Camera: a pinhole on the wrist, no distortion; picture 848 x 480 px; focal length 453.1 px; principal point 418.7 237.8 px. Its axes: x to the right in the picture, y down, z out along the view. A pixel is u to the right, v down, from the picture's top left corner.
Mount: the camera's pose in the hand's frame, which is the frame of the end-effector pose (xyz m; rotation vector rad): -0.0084 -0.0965 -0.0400 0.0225 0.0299 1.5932
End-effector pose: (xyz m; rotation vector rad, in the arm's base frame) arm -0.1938 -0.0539 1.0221 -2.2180 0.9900 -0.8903
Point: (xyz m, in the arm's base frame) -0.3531 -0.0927 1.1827
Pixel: behind the camera
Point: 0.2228 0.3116 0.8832
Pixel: 245 359
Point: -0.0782 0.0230 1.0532
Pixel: 346 190
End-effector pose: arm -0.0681 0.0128 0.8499 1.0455 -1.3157 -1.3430
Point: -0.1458 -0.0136 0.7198
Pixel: 245 71
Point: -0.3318 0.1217 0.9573
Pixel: 685 311
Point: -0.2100 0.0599 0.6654
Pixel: 174 309
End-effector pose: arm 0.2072 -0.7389 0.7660 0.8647 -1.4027 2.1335
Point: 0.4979 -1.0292 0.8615
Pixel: 371 406
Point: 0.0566 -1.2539 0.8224
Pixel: 740 116
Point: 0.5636 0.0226 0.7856
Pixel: behind the camera
